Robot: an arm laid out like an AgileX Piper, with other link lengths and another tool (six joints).
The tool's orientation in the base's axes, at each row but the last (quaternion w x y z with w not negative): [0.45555 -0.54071 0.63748 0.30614]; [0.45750 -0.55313 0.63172 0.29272]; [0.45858 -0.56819 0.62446 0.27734]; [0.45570 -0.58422 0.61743 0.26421]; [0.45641 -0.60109 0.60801 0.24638]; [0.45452 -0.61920 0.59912 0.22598]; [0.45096 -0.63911 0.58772 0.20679]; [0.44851 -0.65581 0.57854 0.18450]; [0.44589 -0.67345 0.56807 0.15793]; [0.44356 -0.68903 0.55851 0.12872]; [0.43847 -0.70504 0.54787 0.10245]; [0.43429 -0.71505 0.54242 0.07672]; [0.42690 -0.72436 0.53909 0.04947]
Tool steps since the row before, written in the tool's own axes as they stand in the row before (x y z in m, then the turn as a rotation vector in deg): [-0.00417 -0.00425 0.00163 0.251 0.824 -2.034]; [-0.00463 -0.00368 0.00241 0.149 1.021 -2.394]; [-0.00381 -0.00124 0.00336 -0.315 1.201 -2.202]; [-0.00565 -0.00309 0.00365 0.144 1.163 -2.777]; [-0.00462 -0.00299 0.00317 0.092 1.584 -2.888]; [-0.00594 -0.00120 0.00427 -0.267 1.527 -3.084]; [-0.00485 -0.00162 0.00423 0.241 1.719 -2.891]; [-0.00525 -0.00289 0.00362 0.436 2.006 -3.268]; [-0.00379 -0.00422 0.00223 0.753 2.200 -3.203]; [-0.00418 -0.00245 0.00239 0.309 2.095 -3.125]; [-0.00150 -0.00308 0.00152 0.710 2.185 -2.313]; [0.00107 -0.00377 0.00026 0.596 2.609 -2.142]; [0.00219 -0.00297 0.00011 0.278 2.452 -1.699]
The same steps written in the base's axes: [0.00452 0.00218 0.00359 -1.306 -1.711 0.495]; [0.00403 0.00331 0.00369 -1.591 -1.940 0.708]; [0.00181 0.00440 0.00217 -1.746 -1.526 1.007]; [0.00335 0.00530 0.00394 -1.810 -2.247 0.871]; [0.00304 0.00456 0.00321 -2.249 -2.249 0.861]; [0.00120 0.00659 0.00318 -2.311 -2.228 1.269]; [0.00156 0.00605 0.00225 -2.326 -2.338 0.703]; [0.00230 0.00581 0.00316 -2.645 -2.735 0.647]; [0.00332 0.00392 0.00327 -2.705 -2.874 0.301]; [0.00149 0.00450 0.00259 -2.740 -2.526 0.605]; [0.00260 0.00218 0.00159 -2.393 -2.208 -0.174]; [0.00370 -0.00045 0.00125 -2.734 -2.021 -0.441]; [0.00339 -0.00138 0.00044 -2.564 -1.480 -0.462]
